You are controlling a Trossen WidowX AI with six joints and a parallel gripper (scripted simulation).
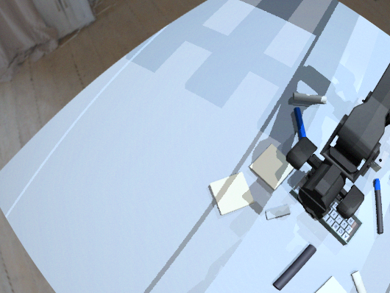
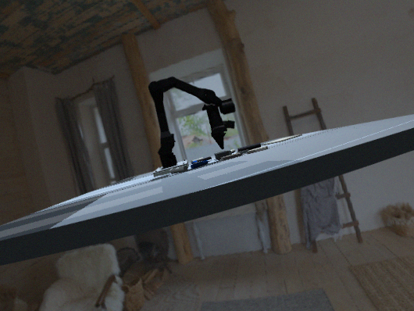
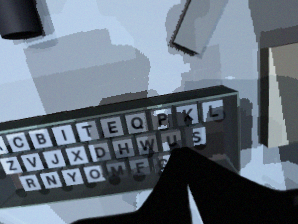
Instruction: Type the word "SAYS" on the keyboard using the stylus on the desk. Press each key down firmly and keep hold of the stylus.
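The stylus lies 100 mm behind my gripper tip, 110 mm to the right of it and 30 mm below it. From my gripper tip the other things lie so: stylus tip: 80 mm behind, 80 mm to the right, 30 mm below; dark cylinder: 150 mm ahead, 90 mm to the left, 30 mm below; grey eraser: 80 mm ahead, 30 mm to the right, 40 mm below.
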